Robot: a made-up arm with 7 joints. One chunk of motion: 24 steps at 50 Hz.
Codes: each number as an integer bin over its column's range. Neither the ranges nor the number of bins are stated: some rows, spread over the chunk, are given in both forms.
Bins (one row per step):
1: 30 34 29 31 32 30 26
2: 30 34 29 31 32 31 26
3: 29 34 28 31 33 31 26
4: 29 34 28 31 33 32 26
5: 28 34 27 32 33 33 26
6: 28 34 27 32 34 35 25
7: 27 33 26 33 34 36 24
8: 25 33 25 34 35 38 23
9: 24 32 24 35 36 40 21
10: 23 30 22 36 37 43 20
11: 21 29 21 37 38 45 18
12: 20 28 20 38 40 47 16
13: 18 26 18 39 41 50 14
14: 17 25 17 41 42 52 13
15: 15 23 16 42 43 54 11
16: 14 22 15 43 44 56 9
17: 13 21 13 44 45 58 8
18: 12 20 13 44 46 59 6
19: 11 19 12 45 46 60 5
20: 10 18 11 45 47 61 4
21: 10 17 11 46 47 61 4
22: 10 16 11 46 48 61 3
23: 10 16 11 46 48 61 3
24: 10 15 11 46 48 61 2
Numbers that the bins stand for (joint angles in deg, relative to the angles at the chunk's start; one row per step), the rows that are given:
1: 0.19 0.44 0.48 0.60 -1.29 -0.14 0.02
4: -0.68 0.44 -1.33 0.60 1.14 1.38 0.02
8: -4.17 -0.33 -6.76 5.98 6.00 5.95 -0.79
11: -7.67 -3.44 -14.00 11.37 13.29 11.29 -2.14
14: -11.16 -6.56 -21.24 18.54 23.00 16.62 -3.49
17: -14.65 -9.67 -28.48 23.92 30.29 21.19 -4.84
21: -17.27 -12.78 -32.10 27.51 35.14 23.48 -5.92
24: -17.27 -14.33 -32.10 27.51 37.57 23.48 -6.46
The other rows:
2: 0.19 0.44 0.48 0.60 -1.29 0.62 0.02
3: -0.68 0.44 -1.33 0.60 1.14 0.62 0.02
5: -1.56 0.44 -3.14 2.40 1.14 2.14 0.02
6: -1.56 0.44 -3.14 2.40 3.57 3.67 -0.25
7: -2.43 -0.33 -4.95 4.19 3.57 4.43 -0.52
9: -5.05 -1.11 -8.57 7.78 8.43 7.48 -1.33
10: -5.92 -2.67 -12.19 9.57 10.86 9.76 -1.60
12: -8.54 -4.22 -15.81 13.16 18.14 12.81 -2.68
13: -10.29 -5.78 -19.43 14.95 20.57 15.10 -3.22
15: -12.90 -8.11 -23.05 20.33 25.43 18.14 -4.03
16: -13.78 -8.89 -24.86 22.13 27.86 19.67 -4.57
18: -15.52 -10.44 -28.48 23.92 32.71 21.95 -5.38
19: -16.40 -11.22 -30.29 25.71 32.71 22.71 -5.65
20: -17.27 -12.00 -32.10 25.71 35.14 23.48 -5.92
22: -17.27 -13.56 -32.10 27.51 37.57 23.48 -6.19
23: -17.27 -13.56 -32.10 27.51 37.57 23.48 -6.19

